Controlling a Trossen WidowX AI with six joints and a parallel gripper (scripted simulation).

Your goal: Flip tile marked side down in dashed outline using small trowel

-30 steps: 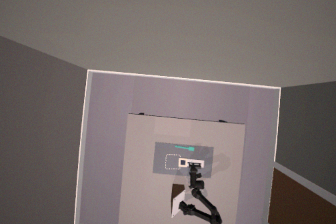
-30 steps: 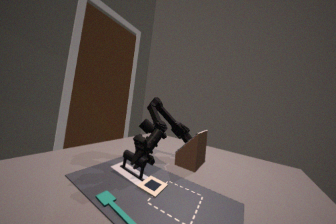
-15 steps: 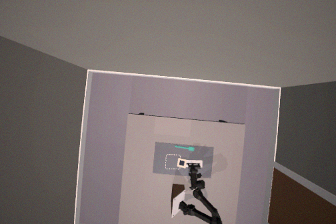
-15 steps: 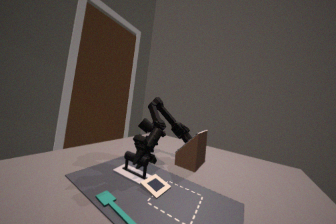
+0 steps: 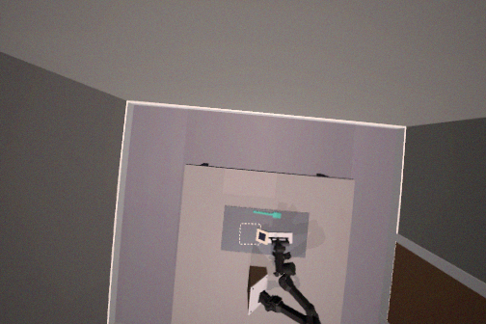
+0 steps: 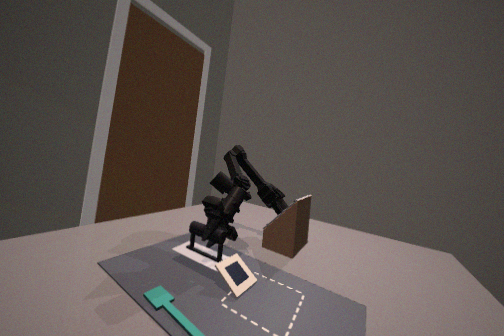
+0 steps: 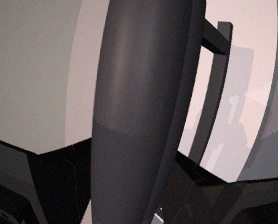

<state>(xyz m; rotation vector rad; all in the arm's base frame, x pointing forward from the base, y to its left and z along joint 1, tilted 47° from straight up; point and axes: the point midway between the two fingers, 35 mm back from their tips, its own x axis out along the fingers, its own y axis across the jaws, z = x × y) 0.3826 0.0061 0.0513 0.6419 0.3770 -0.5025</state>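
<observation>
Now: gripper tip 10 cm to the right of the tile, 5 cm above it and 4 cm past it. Also, from my gripper tip: grey mat (10 cm below, 8 cm to the left, 1 cm behind); then teal trowel (13 cm ahead, 8 cm below, 7 cm to the left).
</observation>
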